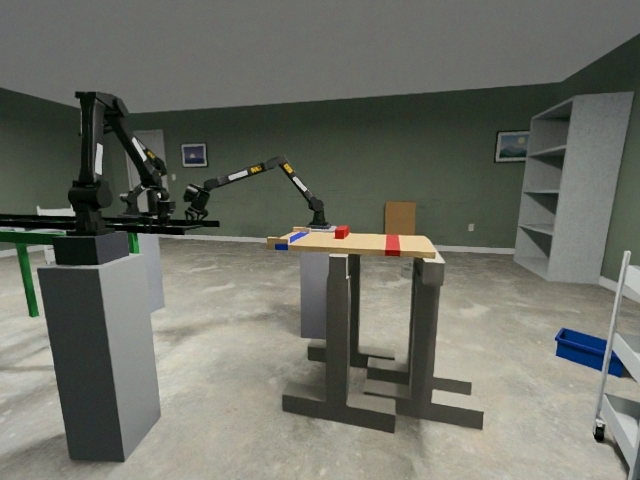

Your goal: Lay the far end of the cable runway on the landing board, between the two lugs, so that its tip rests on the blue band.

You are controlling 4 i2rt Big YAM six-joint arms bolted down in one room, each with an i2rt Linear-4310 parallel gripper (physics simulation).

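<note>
The black cable runway (175, 230) reaches in from the left, roughly level. Its far end stands in the air, left of the landing board (361, 241) and apart from it. The board is pale wood with a blue band (298, 237) near its left end, where low wooden lugs (277, 240) (301, 229) show. The gripper of the arm at the middle back (196, 217) points down at the runway's far end. The gripper of the front left arm (164, 219) is down at the runway further left. Whether either is open or shut is too small to tell. Another arm (131, 201) is partly hidden behind.
A red block (341, 232) and a red band (392, 244) are on the board, which lies on grey trestles (337, 330). A grey pedestal (124, 351) stands front left, and a green stand (26, 279) at the left. A blue bin (581, 351) and white cart (612, 330) are at the right.
</note>
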